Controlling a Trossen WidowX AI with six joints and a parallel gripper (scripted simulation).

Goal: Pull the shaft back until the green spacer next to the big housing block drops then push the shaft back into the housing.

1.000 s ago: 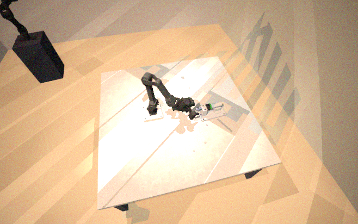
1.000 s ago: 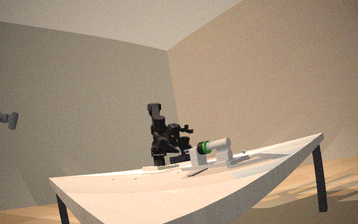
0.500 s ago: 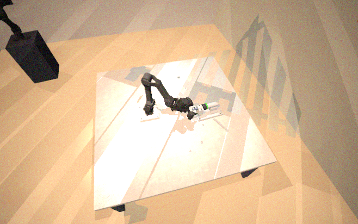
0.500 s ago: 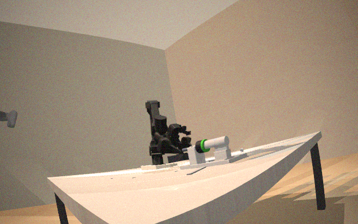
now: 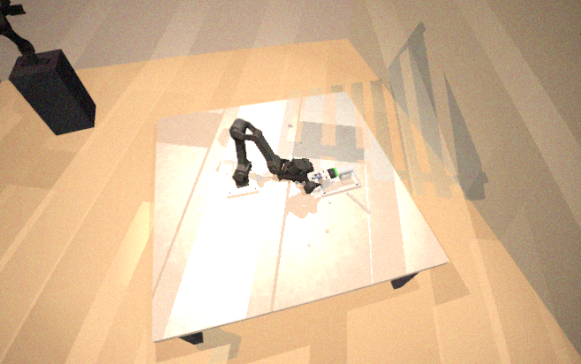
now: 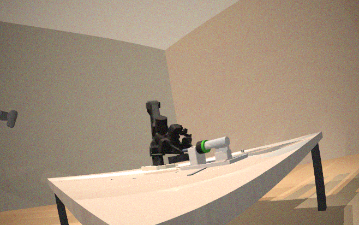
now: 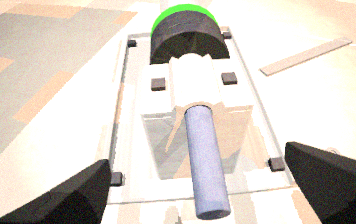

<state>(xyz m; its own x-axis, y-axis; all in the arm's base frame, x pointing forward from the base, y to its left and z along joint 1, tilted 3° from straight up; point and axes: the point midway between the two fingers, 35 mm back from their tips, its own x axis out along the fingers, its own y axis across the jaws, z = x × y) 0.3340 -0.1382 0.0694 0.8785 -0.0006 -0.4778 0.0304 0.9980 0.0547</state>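
Now: gripper tip 50 mm short of the pale blue-grey shaft and 10 mm below it. The rest, counted from my gripper tip: thin flat strip: 160 mm ahead, 170 mm to the right, 70 mm below; black spacer: 70 mm ahead, 10 mm above; green spacer: 90 mm ahead, 10 mm to the right, 10 mm above.
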